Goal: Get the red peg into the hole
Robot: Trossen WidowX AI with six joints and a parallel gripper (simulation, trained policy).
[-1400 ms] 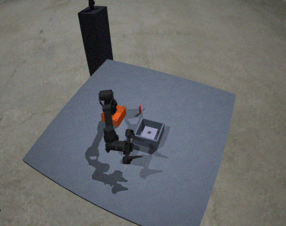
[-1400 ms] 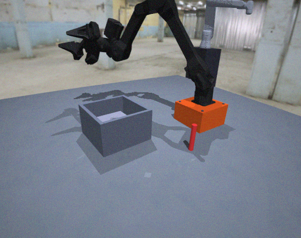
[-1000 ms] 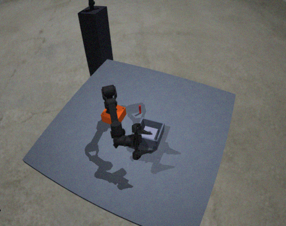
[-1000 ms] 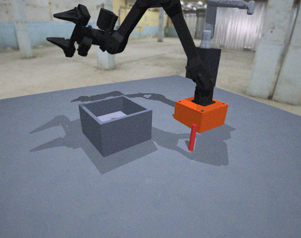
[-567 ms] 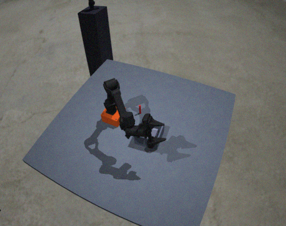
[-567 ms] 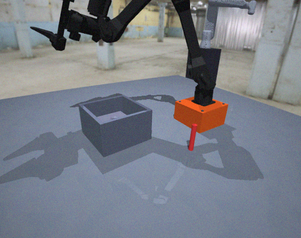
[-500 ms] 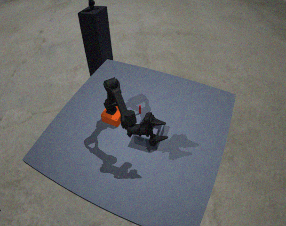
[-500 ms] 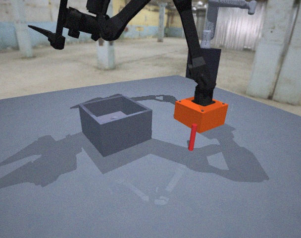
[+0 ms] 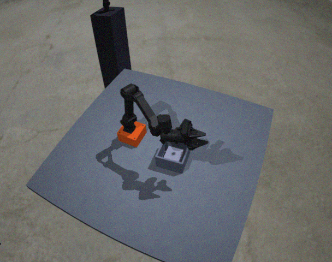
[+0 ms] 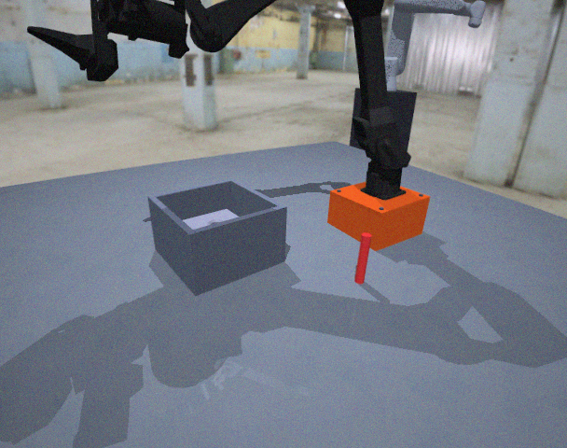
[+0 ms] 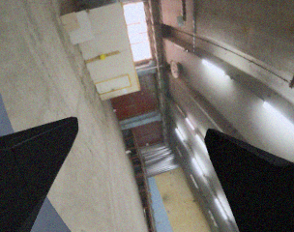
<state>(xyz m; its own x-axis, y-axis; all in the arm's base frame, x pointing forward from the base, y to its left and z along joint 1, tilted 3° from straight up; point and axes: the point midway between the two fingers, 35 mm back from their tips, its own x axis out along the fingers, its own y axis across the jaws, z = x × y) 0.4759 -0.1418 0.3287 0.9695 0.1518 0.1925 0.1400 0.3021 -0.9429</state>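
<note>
My gripper tip is 350 mm past the red peg, 340 mm above it and 270 mm to the right of it. Round my gripper tip: grey box (360 mm below, 200 mm behind, 90 mm to the left); pale plate (340 mm below, 200 mm behind, 90 mm to the left).
</note>
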